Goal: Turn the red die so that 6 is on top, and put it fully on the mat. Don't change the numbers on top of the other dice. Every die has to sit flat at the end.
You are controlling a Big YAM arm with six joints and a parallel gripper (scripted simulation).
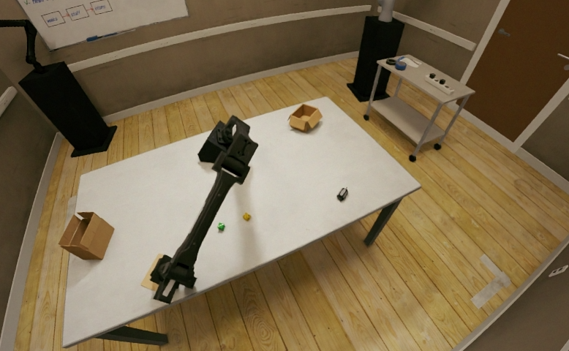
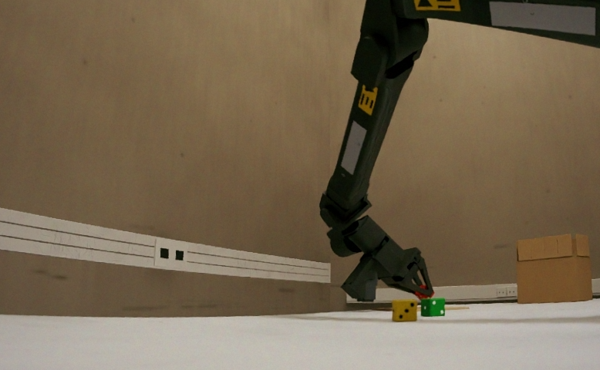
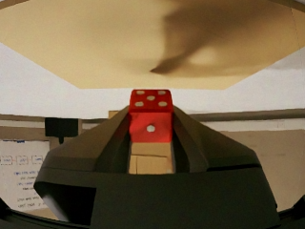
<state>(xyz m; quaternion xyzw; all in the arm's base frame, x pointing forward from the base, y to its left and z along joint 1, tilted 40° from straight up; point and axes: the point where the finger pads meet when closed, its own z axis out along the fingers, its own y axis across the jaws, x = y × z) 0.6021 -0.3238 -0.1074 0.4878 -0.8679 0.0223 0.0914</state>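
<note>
Now: the tan mat 30 mm below my hand, 10 mm to the left of it and 10 mm ahead of it. The rest, counted from my hand: red die (right at my hand); green die (260 mm to the left, 160 mm behind, 20 mm below); cardboard box (320 mm to the right, 180 mm behind, 30 mm above).
</note>
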